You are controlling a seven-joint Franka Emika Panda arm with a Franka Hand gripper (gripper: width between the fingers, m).
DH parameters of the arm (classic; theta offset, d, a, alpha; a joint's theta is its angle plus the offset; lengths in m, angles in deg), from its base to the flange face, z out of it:
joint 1: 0 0.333 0 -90
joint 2: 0 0 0 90
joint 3: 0 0.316 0.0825 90
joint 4: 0 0 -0.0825 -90
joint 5: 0 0.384 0 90
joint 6: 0 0 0.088 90
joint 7: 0 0.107 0 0
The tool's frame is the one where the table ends.
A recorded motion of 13 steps. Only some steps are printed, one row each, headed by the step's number.
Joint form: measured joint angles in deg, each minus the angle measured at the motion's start. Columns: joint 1, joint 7, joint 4, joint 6, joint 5, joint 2, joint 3.
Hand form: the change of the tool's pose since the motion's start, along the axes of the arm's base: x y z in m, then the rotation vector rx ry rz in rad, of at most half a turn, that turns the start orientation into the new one. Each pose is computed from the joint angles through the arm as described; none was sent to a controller.
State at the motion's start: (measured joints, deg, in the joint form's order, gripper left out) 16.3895 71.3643 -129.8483 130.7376 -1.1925 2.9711 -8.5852
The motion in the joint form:
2: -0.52 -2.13 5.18 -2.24 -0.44 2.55 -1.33
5: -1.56 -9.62 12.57 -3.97 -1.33 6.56 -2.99
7: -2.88 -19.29 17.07 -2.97 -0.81 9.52 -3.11
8: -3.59 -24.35 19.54 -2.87 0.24 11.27 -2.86
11: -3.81 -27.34 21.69 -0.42 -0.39 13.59 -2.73
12: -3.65 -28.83 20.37 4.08 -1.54 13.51 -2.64
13: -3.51 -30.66 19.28 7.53 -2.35 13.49 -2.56
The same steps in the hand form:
2: 0.0252 -0.0141 0.0121 -0.0132 -0.0081 0.0099
5: 0.0616 -0.0364 0.0279 -0.0387 -0.0342 0.1047
7: 0.0863 -0.0479 0.0349 -0.0436 -0.0706 0.2463
8: 0.0985 -0.0508 0.0364 -0.0367 -0.0819 0.3174
11: 0.1135 -0.0502 0.0329 -0.0589 -0.1168 0.3790
12: 0.1151 -0.0476 0.0310 -0.0821 -0.1690 0.4254
13: 0.1156 -0.0450 0.0287 -0.0995 -0.2062 0.4733

